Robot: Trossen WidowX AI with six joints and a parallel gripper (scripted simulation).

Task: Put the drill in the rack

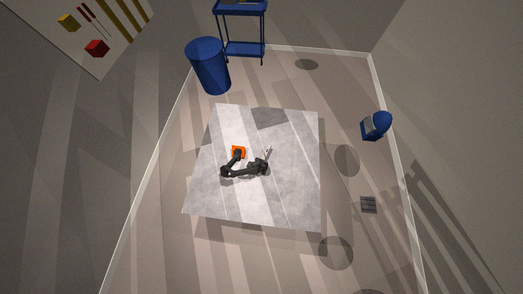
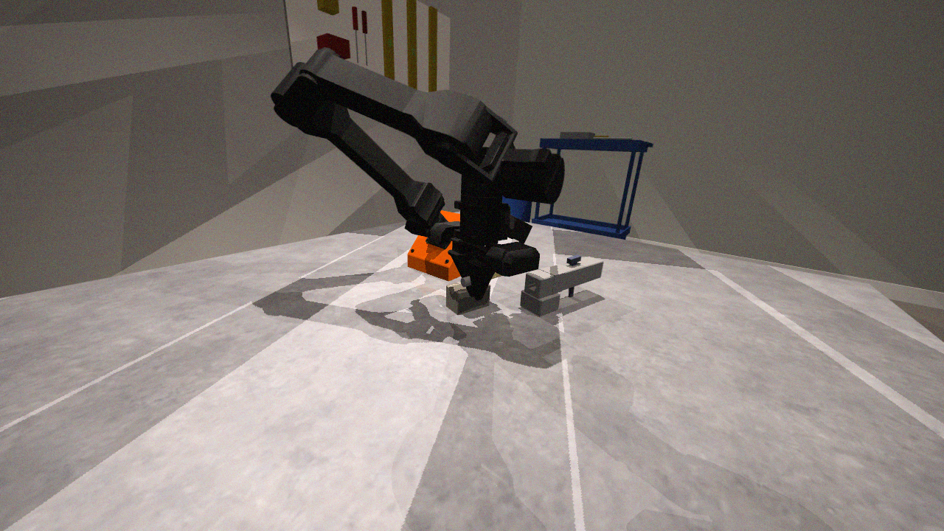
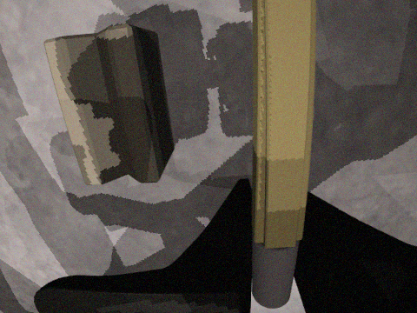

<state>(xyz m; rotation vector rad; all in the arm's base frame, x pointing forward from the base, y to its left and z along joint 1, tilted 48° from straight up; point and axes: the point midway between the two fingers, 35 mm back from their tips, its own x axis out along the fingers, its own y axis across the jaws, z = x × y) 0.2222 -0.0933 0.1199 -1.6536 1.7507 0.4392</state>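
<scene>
The drill lies 40 mm to the left of my gripper tip, 30 mm above it and 10 mm ahead of it. Round my gripper tip: blue key 220 mm to the left, 60 mm ahead; then rack 60 mm behind, 50 mm to the left, 30 mm below.
</scene>
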